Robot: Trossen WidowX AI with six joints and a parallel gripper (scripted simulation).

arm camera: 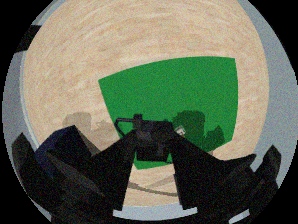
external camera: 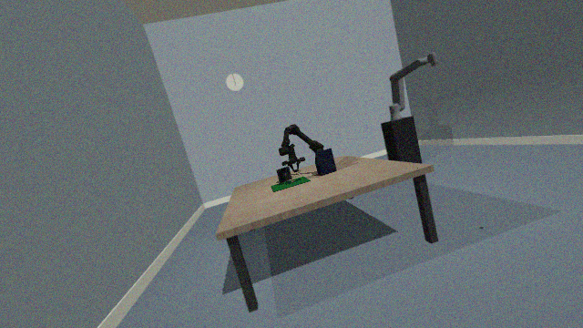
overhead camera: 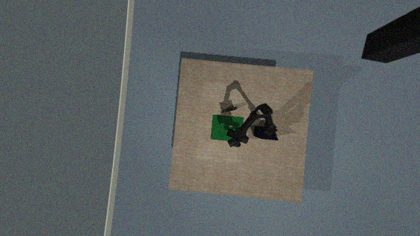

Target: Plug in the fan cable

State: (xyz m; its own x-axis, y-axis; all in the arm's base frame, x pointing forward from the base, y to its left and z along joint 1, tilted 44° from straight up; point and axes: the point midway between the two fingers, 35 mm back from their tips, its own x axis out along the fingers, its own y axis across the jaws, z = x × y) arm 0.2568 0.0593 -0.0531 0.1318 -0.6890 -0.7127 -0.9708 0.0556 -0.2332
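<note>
The white fan header lies 40 mm ahead of my gripper tip, 70 mm to the right of it and 90 mm below it. From my gripper tip the other things lie so: green board (80 mm ahead, 40 mm to the right, 110 mm below); dark fan (100 mm ahead, 210 mm to the right, 30 mm below); dark plug (10 mm to the right).
</note>
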